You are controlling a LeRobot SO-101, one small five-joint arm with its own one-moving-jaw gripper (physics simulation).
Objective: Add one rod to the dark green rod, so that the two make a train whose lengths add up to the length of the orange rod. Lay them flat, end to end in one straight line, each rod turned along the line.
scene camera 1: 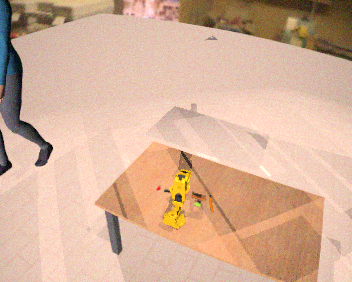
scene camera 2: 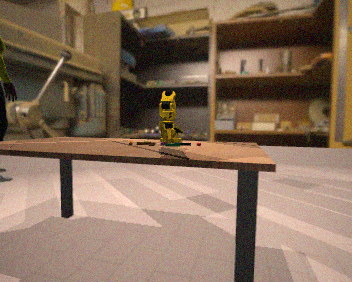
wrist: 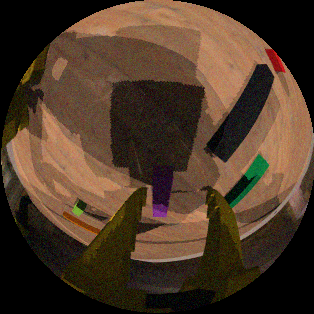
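Seen in the pictures: end effector, tool point: (scene camera 2: 164,143) (wrist: 145,194); arm's base, origin of the base link: (scene camera 1: 175,217).
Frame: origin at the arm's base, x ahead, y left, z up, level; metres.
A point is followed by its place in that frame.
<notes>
The dark green rod (wrist: 258,166) {x 0.195, y 0.096, z 0.007 m} (scene camera 2: 172,145) {x 0.214, y 0.077, z 0.004 m} lies flat on the table, partly in shadow, right of the jaws in the wrist view; its near end shows close beside the right jaw. The orange rod (wrist: 81,223) {x 0.155, y -0.130, z 0.005 m} (scene camera 1: 211,204) {x 0.163, y -0.132, z 0.010 m} lies at lower left in the wrist view, partly behind the left jaw. A purple rod (wrist: 160,210) {x 0.173, y 0.022, z 0.010 m} lies between and beyond the jaw tips, its far part shaded. A black rod (wrist: 242,115) and a short red rod (wrist: 275,60) (scene camera 1: 158,188) {x 0.136, y 0.172, z 0.010 m} (scene camera 2: 199,144) {x 0.144, y 0.176, z 0.005 m} lie at upper right. My gripper (wrist: 176,190) {x 0.156, y 0.025, z 0.008 m} is open, with a gap between its jaws, above the table.
A short lime green rod (wrist: 78,207) {x 0.132, y -0.050, z 0.010 m} (scene camera 1: 197,204) {x 0.131, y -0.065, z 0.007 m} lies near the orange rod. A brown rod (scene camera 1: 198,196) {x 0.183, y -0.049, z 0.013 m} lies beside it in the first scene view. The arm's yellow base (scene camera 1: 174,220) {x -0.068, y -0.022, z 0.064 m} stands near the table's edge. Shadows cross the wooden table (scene camera 1: 280,210) {x 0.302, y -0.498, z 0.000 m}.
</notes>
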